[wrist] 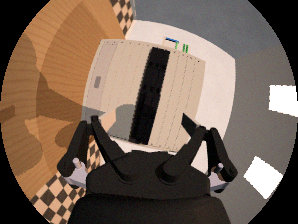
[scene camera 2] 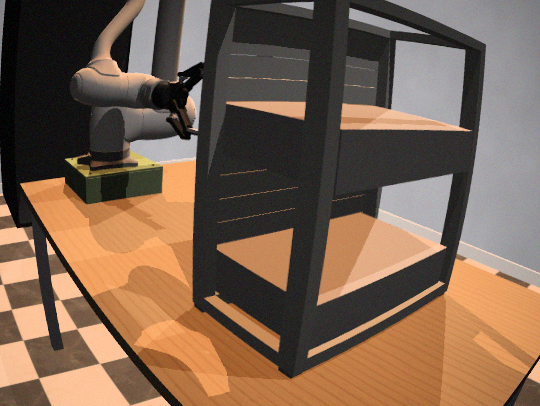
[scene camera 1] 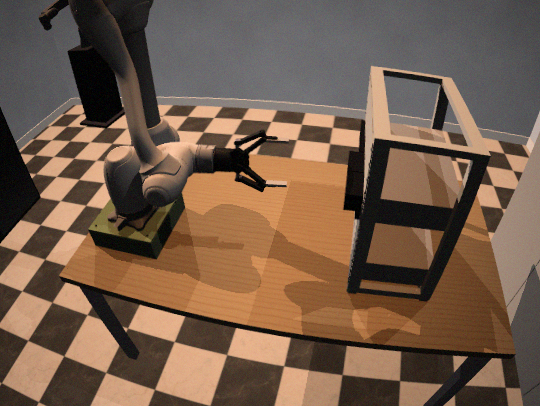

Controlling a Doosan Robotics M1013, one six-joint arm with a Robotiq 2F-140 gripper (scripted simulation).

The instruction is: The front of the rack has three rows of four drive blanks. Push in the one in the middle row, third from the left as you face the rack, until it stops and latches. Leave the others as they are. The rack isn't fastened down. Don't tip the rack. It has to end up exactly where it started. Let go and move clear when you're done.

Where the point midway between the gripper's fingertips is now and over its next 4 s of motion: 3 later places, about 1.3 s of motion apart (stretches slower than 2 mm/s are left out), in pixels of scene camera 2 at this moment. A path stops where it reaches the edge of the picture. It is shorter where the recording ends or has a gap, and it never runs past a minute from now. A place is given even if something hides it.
The gripper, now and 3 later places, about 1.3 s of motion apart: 215,104; 197,102; 197,105; 202,108
